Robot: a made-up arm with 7 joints. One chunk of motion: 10 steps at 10 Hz.
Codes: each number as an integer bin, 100 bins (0 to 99) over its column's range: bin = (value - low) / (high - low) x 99, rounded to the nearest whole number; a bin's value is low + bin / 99 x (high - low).
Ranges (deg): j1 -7.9..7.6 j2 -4..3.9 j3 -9.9..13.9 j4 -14.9..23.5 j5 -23.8..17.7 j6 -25.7..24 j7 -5.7..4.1
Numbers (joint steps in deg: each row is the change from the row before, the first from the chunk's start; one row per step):
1: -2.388 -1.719 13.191 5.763 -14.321 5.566 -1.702
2: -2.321 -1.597 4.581 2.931 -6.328 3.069 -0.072
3: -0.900 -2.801 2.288 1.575 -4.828 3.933 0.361
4: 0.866 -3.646 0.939 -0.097 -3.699 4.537 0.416
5: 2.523 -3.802 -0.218 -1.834 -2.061 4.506 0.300
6: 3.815 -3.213 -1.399 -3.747 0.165 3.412 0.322
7: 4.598 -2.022 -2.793 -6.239 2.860 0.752 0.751
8: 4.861 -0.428 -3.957 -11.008 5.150 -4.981 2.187
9: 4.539 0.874 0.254 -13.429 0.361 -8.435 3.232
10: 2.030 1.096 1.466 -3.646 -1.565 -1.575 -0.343
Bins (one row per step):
1: 35 29 96 53 23 62 40
2: 36 30 60 46 42 57 57
3: 45 15 51 42 45 59 61
4: 56 4 45 38 48 60 62
5: 67 2 40 34 52 60 61
6: 75 10 35 29 57 58 61
7: 80 25 30 22 64 53 65
8: 82 45 25 10 69 41 80
9: 79 61 42 4 58 34 90
10: 63 64 47 29 53 48 54

